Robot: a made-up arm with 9 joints. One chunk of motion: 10 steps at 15 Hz.
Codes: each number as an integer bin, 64 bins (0 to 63) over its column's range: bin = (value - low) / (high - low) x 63, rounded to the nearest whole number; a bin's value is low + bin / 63 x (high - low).
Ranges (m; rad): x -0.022..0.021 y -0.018..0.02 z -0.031..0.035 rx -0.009..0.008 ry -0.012..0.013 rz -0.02..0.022
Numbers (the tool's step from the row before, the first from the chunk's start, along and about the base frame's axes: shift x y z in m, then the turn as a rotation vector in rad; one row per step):
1: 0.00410 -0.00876 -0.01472 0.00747 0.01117 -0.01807
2: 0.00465 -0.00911 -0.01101 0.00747 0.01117 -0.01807
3: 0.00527 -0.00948 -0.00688 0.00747 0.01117 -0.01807
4: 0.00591 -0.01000 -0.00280 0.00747 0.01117 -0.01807
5: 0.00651 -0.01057 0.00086 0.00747 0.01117 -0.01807
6: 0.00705 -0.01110 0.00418 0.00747 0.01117 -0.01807
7: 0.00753 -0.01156 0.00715 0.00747 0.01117 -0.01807
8: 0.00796 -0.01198 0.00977 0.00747 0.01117 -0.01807
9: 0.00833 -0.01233 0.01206 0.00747 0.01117 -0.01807
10: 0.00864 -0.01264 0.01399 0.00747 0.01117 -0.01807
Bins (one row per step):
1: 38 15 16 61 58 3
2: 39 15 19 61 58 3
3: 40 14 23 61 58 3
4: 41 13 27 61 58 3
5: 42 12 30 61 58 3
6: 43 11 34 61 58 3
7: 43 11 36 61 58 3
8: 44 10 39 61 58 3
9: 44 9 41 61 58 3
10: 45 9 43 61 58 3

